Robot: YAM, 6 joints.
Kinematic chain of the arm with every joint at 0, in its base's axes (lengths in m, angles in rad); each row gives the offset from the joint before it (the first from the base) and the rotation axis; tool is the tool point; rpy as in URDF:
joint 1: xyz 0 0 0.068 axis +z
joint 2: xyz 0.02 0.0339 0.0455 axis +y
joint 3: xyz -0.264 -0.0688 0 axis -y
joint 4: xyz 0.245 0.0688 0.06 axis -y
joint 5: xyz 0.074 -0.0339 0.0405 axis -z
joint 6: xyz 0.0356 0 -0.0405 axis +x
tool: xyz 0 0 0 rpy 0 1.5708 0
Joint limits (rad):
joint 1: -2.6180..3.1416
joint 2: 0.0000..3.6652
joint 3: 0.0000..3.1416
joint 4: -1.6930..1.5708
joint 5: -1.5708..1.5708
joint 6: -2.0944..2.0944
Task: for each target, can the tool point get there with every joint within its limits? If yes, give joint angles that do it. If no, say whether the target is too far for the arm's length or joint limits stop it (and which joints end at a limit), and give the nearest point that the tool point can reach.
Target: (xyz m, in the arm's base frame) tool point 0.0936 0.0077 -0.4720
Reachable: no: joint limits stop it (at a limit: joint 2) | nearest point 0.1314 0.0108 -0.3610 | short by 0.117 m
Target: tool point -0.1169 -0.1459 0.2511
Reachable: yes | joints -2.1252 0.8908 0.6330 -0.4143 0.6876 -1.2756
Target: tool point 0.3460 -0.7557 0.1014
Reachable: no: too far | nearest point 0.2688 -0.5872 0.1042 | short by 0.185 m
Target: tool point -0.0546 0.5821 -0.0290
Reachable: yes | joints 1.7191 3.2108 2.7607 -0.4779 1.1195 0.9968
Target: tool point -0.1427 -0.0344 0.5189
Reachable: yes | joints 0.4228 0.4096 1.7653 -0.8365 -0.8669 -0.7801
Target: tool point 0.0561 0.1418 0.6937
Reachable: yes | joints -1.8857 1.3143 2.7485 0.9559 -0.2679 1.4783
